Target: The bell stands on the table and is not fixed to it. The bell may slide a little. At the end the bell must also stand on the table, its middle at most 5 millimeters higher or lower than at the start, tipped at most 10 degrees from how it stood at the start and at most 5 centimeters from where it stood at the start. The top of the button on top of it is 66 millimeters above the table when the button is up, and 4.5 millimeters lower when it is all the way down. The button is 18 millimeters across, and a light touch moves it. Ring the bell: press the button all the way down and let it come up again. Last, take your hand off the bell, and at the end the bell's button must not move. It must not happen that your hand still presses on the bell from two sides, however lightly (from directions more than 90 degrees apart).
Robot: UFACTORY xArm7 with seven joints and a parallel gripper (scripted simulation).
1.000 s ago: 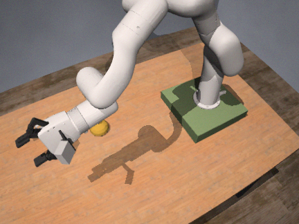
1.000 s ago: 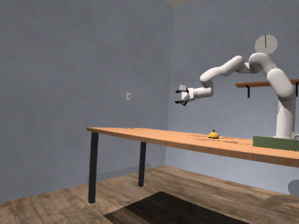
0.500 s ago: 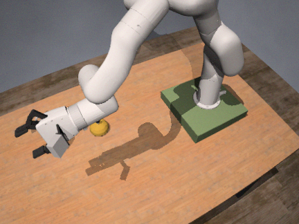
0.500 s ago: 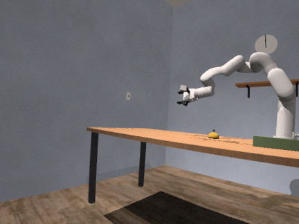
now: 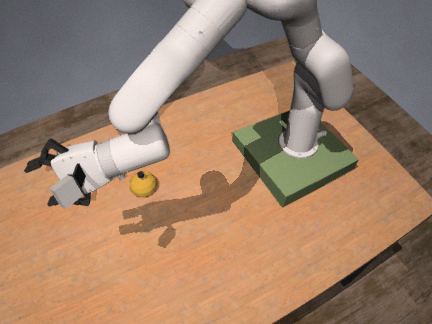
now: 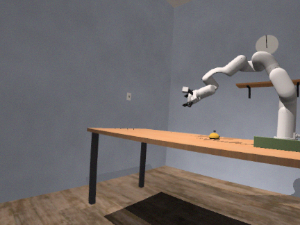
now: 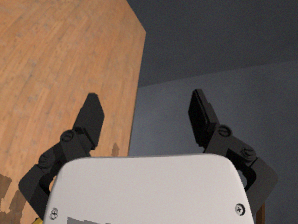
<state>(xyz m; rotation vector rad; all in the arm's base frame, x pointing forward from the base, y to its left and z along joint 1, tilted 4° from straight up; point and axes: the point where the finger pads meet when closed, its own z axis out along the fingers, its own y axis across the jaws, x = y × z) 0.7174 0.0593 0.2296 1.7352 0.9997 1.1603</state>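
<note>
Now: hand 220 mm past the dark button, 120 mm to the left of it and 240 mm above it. Round my hand: yellow bell: 220 mm behind, 120 mm to the right, 260 mm below.
</note>
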